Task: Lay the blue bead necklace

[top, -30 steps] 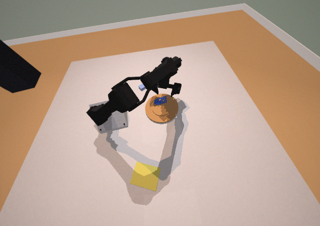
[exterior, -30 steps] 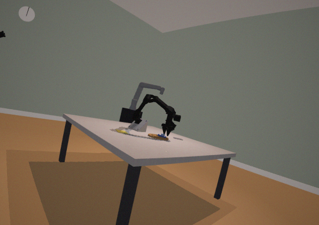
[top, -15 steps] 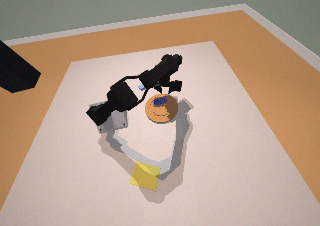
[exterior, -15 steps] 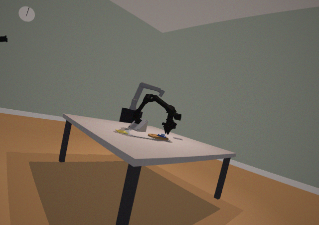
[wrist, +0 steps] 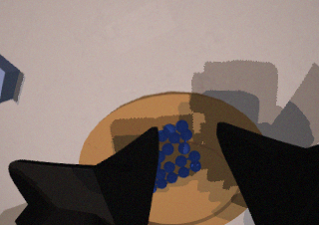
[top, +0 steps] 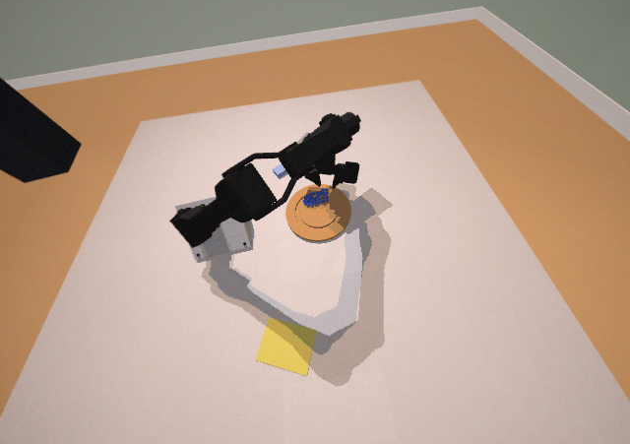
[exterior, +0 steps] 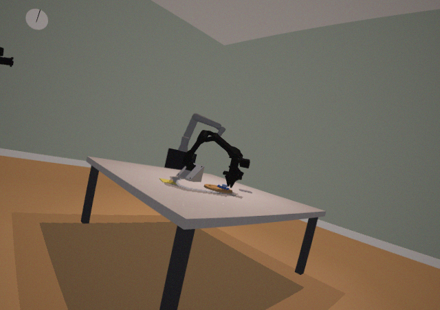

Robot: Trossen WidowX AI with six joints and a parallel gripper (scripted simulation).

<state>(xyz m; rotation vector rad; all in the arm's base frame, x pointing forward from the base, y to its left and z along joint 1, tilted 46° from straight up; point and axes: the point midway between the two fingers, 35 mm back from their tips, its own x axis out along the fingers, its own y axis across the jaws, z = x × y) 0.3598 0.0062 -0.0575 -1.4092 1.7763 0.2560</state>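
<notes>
Now: gripper tip 60 mm to the left of the round bead board, 50 mm past it and 20 mm above it. Round my gripper tip: yellow square patch (390 mm to the right, 210 mm behind, 30 mm below); then flat grey tile (240 mm to the left, 30 mm below, 10 mm behind); then light blue cube (130 mm to the left, 130 mm behind, 20 mm below).
</notes>
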